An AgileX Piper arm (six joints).
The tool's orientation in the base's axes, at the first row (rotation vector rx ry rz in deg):
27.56, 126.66, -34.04
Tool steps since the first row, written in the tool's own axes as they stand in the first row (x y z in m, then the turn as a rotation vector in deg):
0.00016, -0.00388, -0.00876, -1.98, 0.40, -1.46
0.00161, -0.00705, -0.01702, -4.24, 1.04, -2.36
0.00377, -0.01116, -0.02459, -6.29, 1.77, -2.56
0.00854, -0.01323, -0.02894, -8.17, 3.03, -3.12
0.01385, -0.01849, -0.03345, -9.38, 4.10, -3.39
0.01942, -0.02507, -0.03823, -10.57, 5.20, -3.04
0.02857, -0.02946, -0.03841, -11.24, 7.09, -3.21
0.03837, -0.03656, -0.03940, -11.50, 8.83, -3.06
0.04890, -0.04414, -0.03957, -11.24, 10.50, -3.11
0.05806, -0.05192, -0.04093, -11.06, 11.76, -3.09
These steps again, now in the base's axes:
-0.00726, 0.00171, 0.00601, 0.58, 0.85, 2.27
-0.01467, 0.00390, 0.01056, 1.78, 1.54, 4.37
-0.02260, 0.00505, 0.01439, 3.31, 1.95, 5.87
-0.02920, 0.00647, 0.01381, 4.80, 3.01, 7.32
-0.03787, 0.00545, 0.01374, 5.94, 3.86, 8.13
-0.04754, 0.00353, 0.01396, 7.45, 4.39, 8.55
-0.05559, 0.00137, 0.00817, 8.74, 5.94, 8.68
-0.06592, -0.00245, 0.00306, 9.88, 7.24, 8.34
-0.07647, -0.00702, -0.00296, 10.54, 8.68, 7.74
-0.08696, -0.01130, -0.00719, 11.09, 9.72, 7.26

